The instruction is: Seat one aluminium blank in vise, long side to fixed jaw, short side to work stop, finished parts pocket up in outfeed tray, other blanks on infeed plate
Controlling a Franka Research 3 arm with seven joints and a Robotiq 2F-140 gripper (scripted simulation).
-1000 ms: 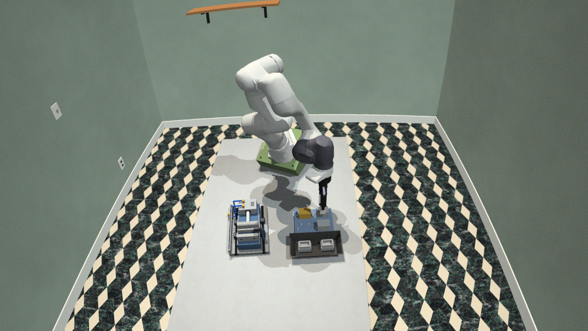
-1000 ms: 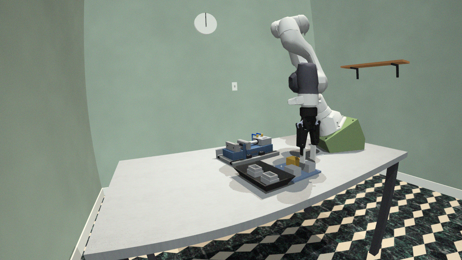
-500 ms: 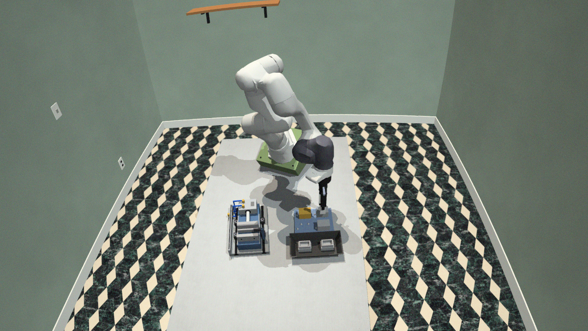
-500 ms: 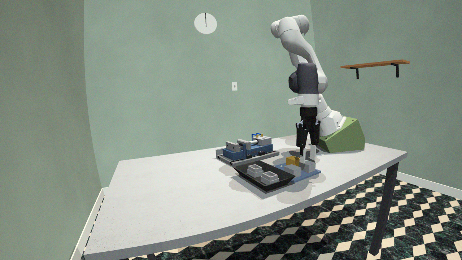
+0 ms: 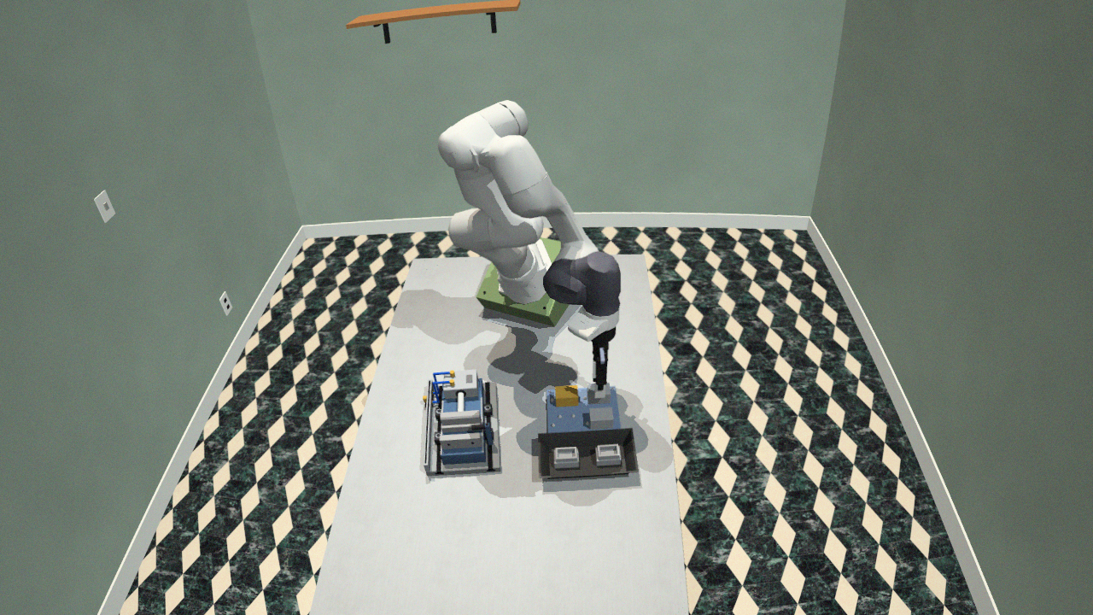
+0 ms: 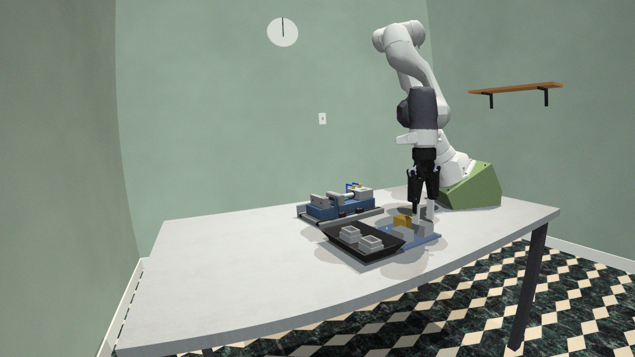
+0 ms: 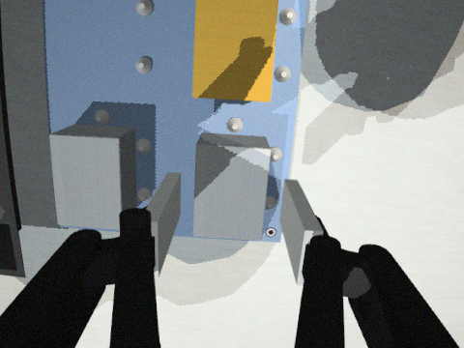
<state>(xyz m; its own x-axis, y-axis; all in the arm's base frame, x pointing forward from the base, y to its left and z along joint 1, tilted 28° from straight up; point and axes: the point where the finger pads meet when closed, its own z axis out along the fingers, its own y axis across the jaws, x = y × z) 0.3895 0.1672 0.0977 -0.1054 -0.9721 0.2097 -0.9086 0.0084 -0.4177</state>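
Right now the aluminium blank is 50 mm below my hand. Round my hand: hose block 360 mm to the right, 50 mm behind; blue infeed plate 80 mm below, 50 mm to the right, 40 mm ahead; brass blank 90 mm to the right, 50 mm below, 10 mm behind.
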